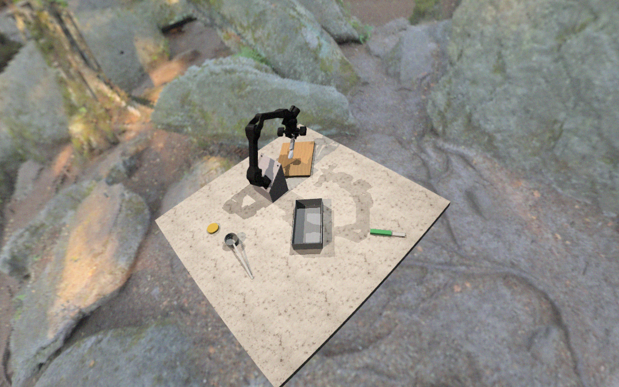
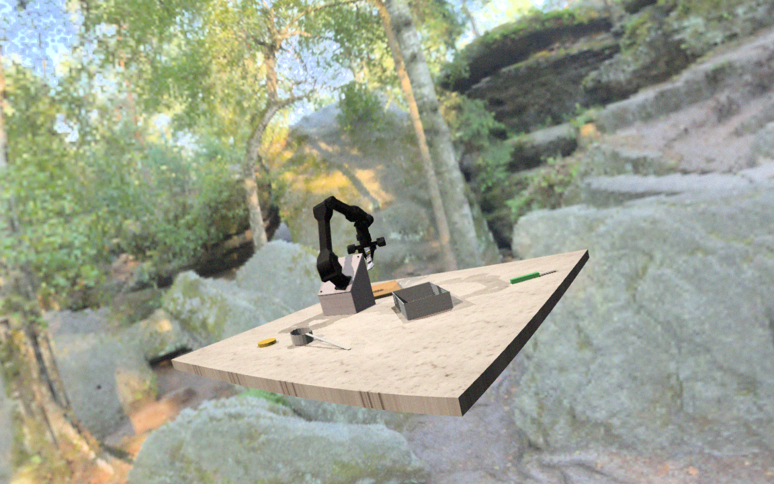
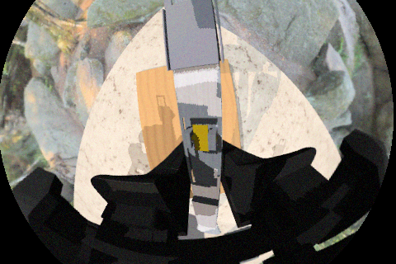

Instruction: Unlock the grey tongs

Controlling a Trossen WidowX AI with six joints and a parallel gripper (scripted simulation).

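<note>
Now: the small yellow part 4 cm above my gripper tip, 1 cm to the left of it and 1 cm behind it. Round my gripper tip: yellow disc 75 cm to the right, 15 cm below, 14 cm ahead; then roasting tin 53 cm ahead, 32 cm to the right, 13 cm below; then wooden board 15 cm below, 3 cm to the right, 1 cm ahead.
</note>
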